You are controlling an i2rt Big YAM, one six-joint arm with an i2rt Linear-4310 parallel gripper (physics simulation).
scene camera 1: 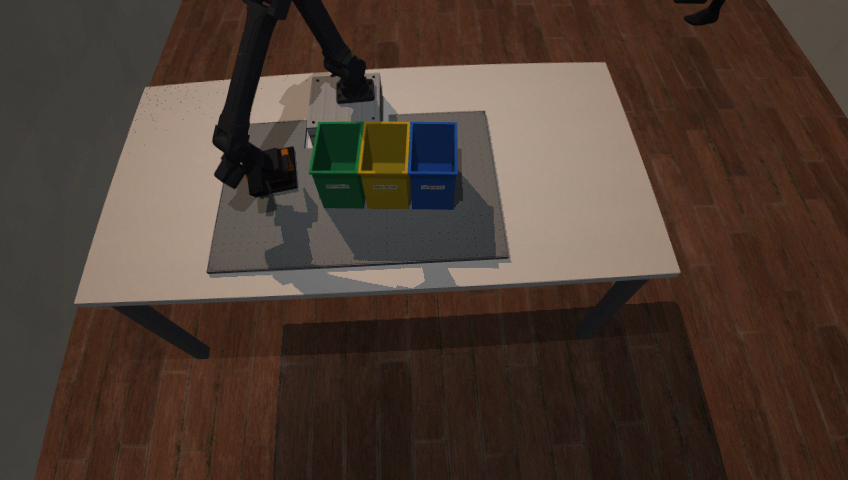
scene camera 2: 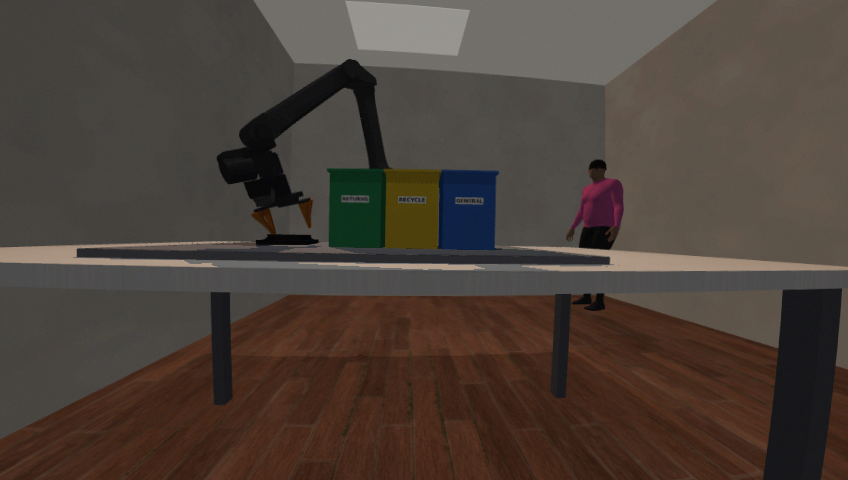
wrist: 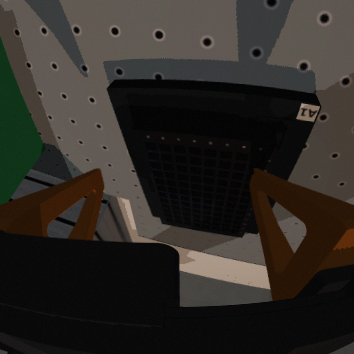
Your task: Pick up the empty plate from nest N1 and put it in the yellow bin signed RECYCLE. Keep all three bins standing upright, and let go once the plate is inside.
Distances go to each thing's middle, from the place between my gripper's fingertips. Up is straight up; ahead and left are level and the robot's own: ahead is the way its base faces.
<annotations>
My gripper is now 30 mm past the black plate (wrist: 198, 168), 20 mm to the left of it and 20 mm above it. From my hand the other things lie so: blue general bin (scene camera 2: 467, 198) 460 mm to the left, 70 mm ahead, 50 mm above; then yellow recycle bin (scene camera 2: 411, 222) 330 mm to the left, 60 mm ahead, 50 mm above; then green returns bin (scene camera 2: 357, 202) 200 mm to the left, 50 mm above, 40 mm ahead.
</annotations>
